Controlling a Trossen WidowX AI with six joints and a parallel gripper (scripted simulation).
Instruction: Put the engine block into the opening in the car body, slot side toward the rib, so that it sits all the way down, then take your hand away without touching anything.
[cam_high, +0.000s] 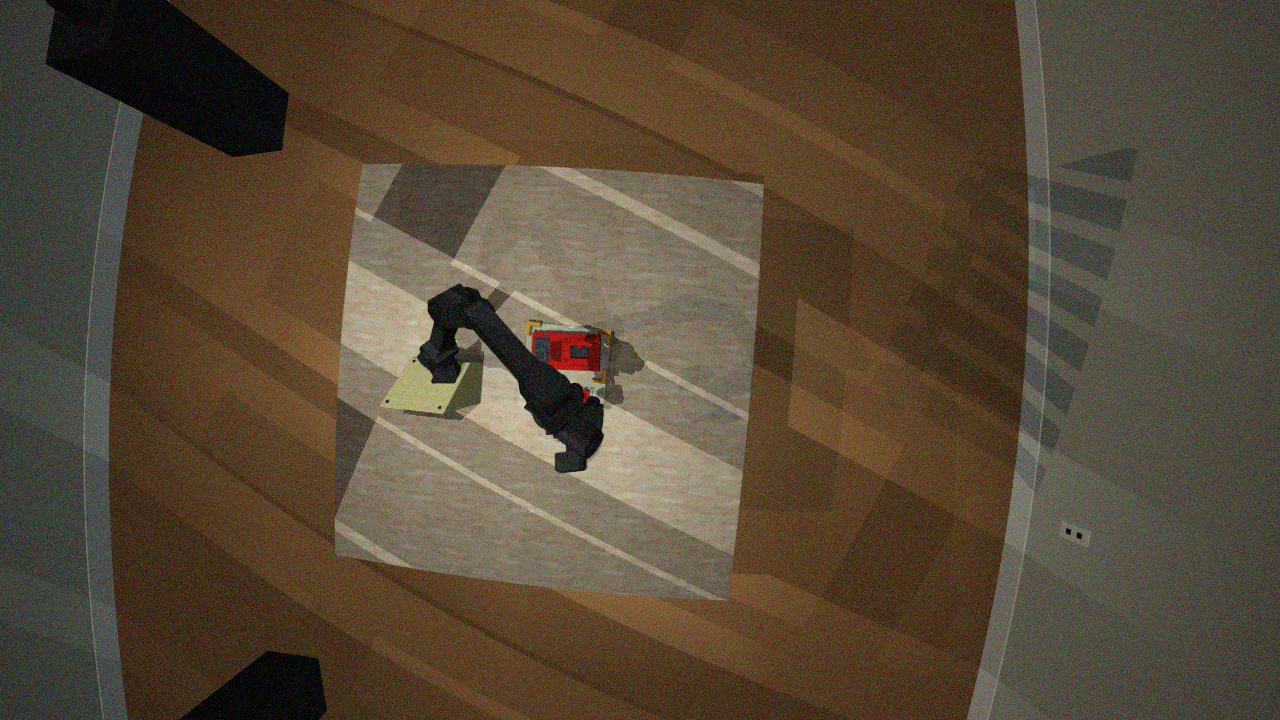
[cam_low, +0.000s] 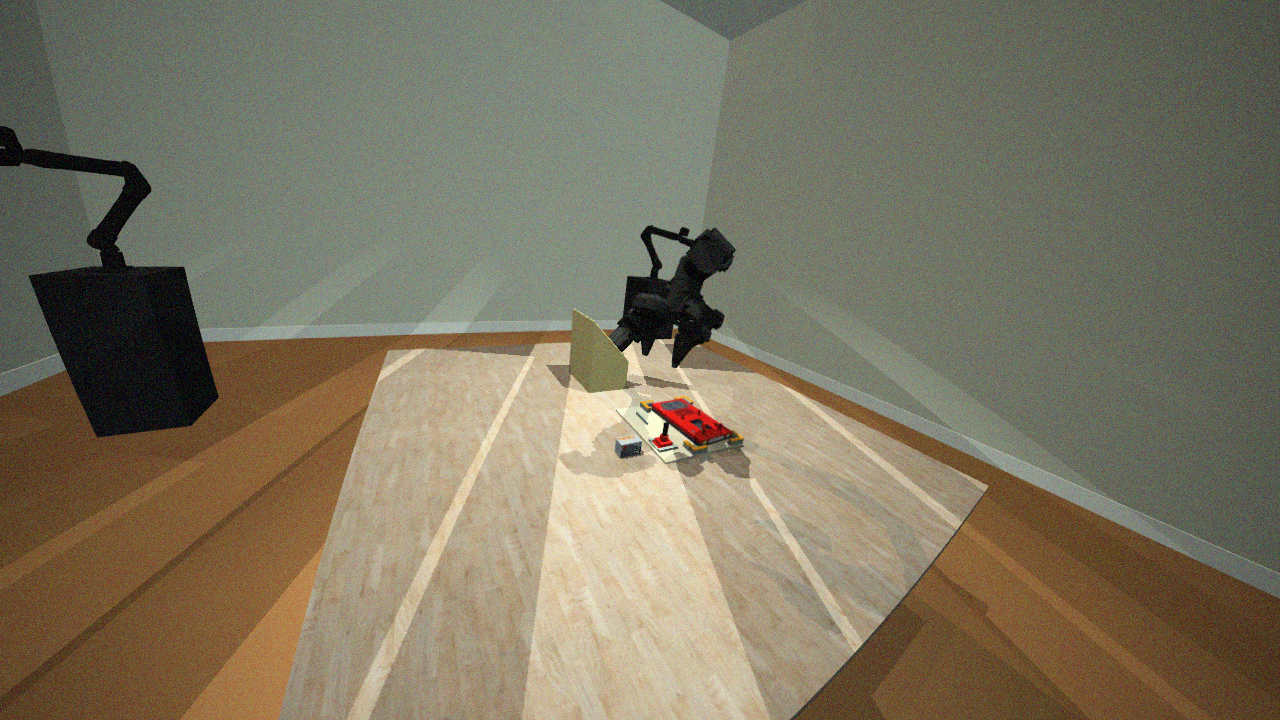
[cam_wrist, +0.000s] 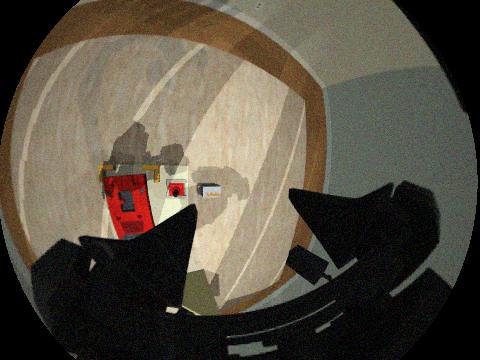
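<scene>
Right now my gripper tip is 210 mm above the engine block, 40 mm past it and 20 mm to the left of it.
</scene>
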